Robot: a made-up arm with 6 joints. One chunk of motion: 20 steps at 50 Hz.
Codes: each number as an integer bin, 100 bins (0 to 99) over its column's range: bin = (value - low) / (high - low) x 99, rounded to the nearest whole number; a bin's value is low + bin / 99 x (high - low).
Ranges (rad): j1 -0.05..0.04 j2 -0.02..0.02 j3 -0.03..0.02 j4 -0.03..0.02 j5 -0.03..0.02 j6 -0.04..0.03
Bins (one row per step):
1: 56 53 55 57 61 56
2: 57 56 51 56 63 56
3: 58 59 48 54 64 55
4: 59 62 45 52 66 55
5: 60 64 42 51 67 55
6: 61 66 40 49 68 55
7: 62 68 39 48 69 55
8: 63 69 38 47 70 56
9: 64 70 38 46 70 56
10: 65 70 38 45 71 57
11: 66 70 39 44 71 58
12: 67 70 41 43 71 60
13: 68 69 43 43 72 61
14: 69 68 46 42 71 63
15: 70 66 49 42 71 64
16: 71 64 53 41 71 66
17: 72 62 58 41 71 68
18: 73 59 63 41 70 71
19: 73 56 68 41 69 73
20: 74 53 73 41 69 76
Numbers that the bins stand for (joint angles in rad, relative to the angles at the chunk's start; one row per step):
1: 0.0009 0.0014 -0.0022 -0.0012 0.0008 -0.0004
2: 0.0018 0.0026 -0.0042 -0.0017 0.0018 -0.0004
3: 0.0027 0.0038 -0.0058 -0.0027 0.0023 -0.0011
4: 0.0036 0.0051 -0.0073 -0.0037 0.0033 -0.0011
5: 0.0045 0.0059 -0.0088 -0.0042 0.0038 -0.0011
6: 0.0055 0.0067 -0.0098 -0.0053 0.0043 -0.0011
7: 0.0064 0.0075 -0.0103 -0.0058 0.0048 -0.0011
8: 0.0073 0.0079 -0.0108 -0.0063 0.0054 -0.0004
9: 0.0082 0.0083 -0.0108 -0.0068 0.0054 -0.0004
10: 0.0091 0.0083 -0.0108 -0.0073 0.0059 0.0003
11: 0.0100 0.0083 -0.0103 -0.0078 0.0059 0.0010
12: 0.0109 0.0083 -0.0093 -0.0083 0.0059 0.0024
13: 0.0118 0.0079 -0.0083 -0.0083 0.0064 0.0031
14: 0.0127 0.0075 -0.0068 -0.0088 0.0059 0.0045
15: 0.0136 0.0067 -0.0053 -0.0088 0.0059 0.0053
16: 0.0145 0.0059 -0.0032 -0.0093 0.0059 0.0067
17: 0.0155 0.0051 -0.0007 -0.0093 0.0059 0.0081
18: 0.0164 0.0038 0.0018 -0.0093 0.0054 0.0102
19: 0.0164 0.0026 0.0043 -0.0093 0.0048 0.0116
20: 0.0173 0.0014 0.0069 -0.0093 0.0048 0.0137

